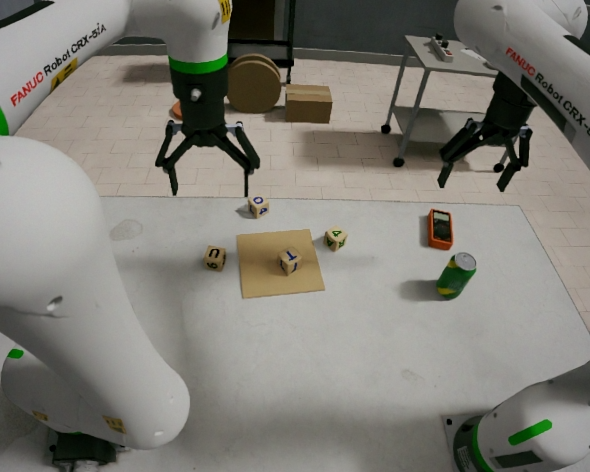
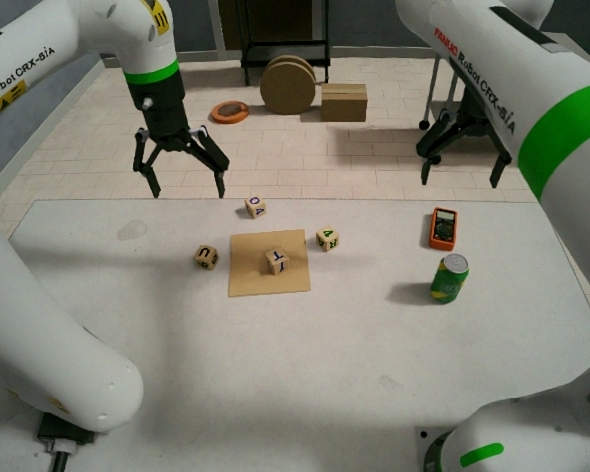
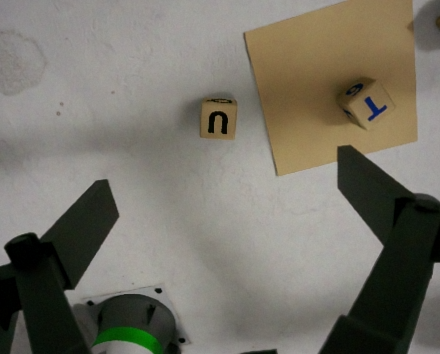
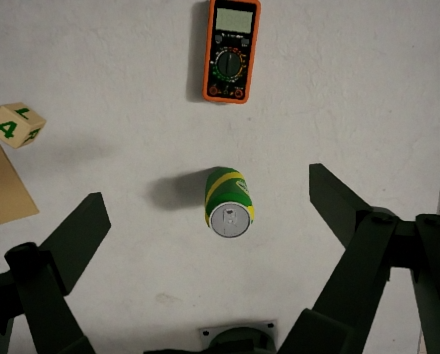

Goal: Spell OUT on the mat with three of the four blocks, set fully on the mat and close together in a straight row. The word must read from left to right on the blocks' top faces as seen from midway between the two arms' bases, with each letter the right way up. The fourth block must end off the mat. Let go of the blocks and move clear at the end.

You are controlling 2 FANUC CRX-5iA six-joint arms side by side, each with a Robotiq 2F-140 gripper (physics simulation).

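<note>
The T block (image 1: 290, 261) (image 2: 277, 261) (image 3: 366, 103) sits turned on the right part of the tan mat (image 1: 257, 285) (image 2: 245, 285) (image 3: 295, 150). The U block (image 1: 215, 258) (image 2: 206, 257) (image 3: 218, 119) lies off the mat to its left. The O block (image 1: 258, 206) (image 2: 255, 207) lies behind the mat. The block with a green 4 on top (image 1: 335, 238) (image 2: 327, 238) (image 4: 21, 126) lies off the mat's right edge. My left gripper (image 1: 210, 194) (image 2: 189, 195) (image 3: 222, 183) is open and empty, high above the table. My right gripper (image 1: 471, 186) (image 2: 459, 185) (image 4: 207, 196) is open and empty, high up at the right.
A green can (image 1: 456, 276) (image 2: 449, 278) (image 4: 229, 202) stands on the table at the right. An orange multimeter (image 1: 440, 229) (image 2: 443, 229) (image 4: 231, 52) lies behind it. A cart (image 1: 425, 75) and a cardboard box (image 1: 308, 104) (image 2: 344, 103) stand on the floor beyond the table.
</note>
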